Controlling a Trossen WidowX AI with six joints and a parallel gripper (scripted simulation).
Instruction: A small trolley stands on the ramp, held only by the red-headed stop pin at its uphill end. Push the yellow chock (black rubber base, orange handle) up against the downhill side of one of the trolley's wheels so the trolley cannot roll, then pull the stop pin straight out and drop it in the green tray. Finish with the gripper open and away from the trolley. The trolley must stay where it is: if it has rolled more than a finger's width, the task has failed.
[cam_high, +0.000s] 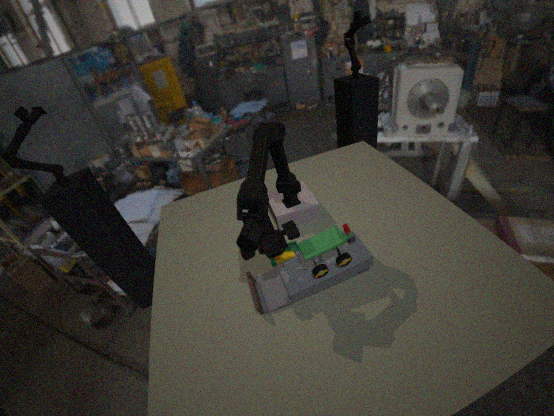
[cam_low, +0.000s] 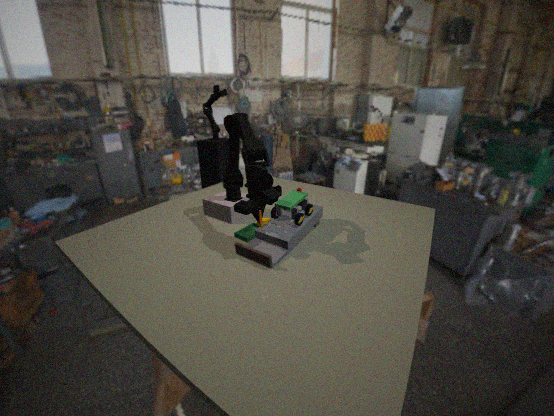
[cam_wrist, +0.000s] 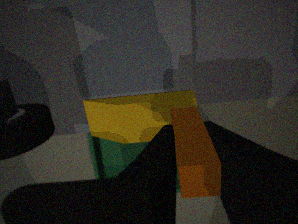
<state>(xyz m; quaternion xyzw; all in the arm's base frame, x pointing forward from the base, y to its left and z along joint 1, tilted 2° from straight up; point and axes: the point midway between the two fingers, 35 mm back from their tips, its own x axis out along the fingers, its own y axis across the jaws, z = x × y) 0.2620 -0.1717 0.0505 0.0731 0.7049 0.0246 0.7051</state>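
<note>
Now: the red-headed stop pin 50 mm ahead of my gripper tip, 240 mm to the left of it and 20 mm above it. The rest, counted from my gripper tip: green tray 80 mm behind, 40 mm to the left, 110 mm below; yellow chock 20 mm to the left, 10 mm below; dark end wall 50 mm ahead, 110 mm to the right, 70 mm below.
</note>
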